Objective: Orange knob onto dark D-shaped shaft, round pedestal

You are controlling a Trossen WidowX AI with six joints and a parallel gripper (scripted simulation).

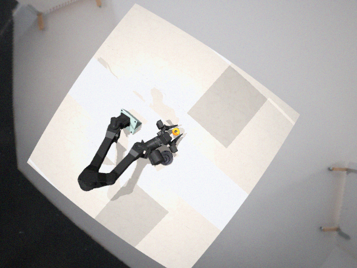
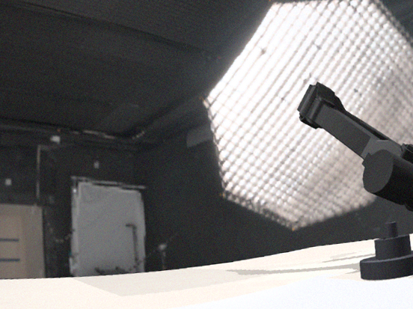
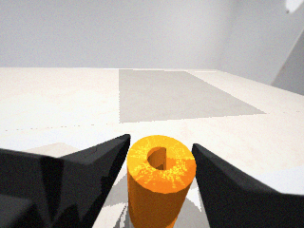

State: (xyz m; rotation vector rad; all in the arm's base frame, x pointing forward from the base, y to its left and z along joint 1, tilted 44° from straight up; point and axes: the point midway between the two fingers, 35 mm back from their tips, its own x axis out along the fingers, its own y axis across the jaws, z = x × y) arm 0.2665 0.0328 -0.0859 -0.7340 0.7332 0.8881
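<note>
My gripper tip is 10 mm past the orange knob, 20 mm to the left of it and 20 mm above it. Also, from my gripper tip: round pedestal: 20 mm ahead, 180 mm to the right, 20 mm below.
</note>
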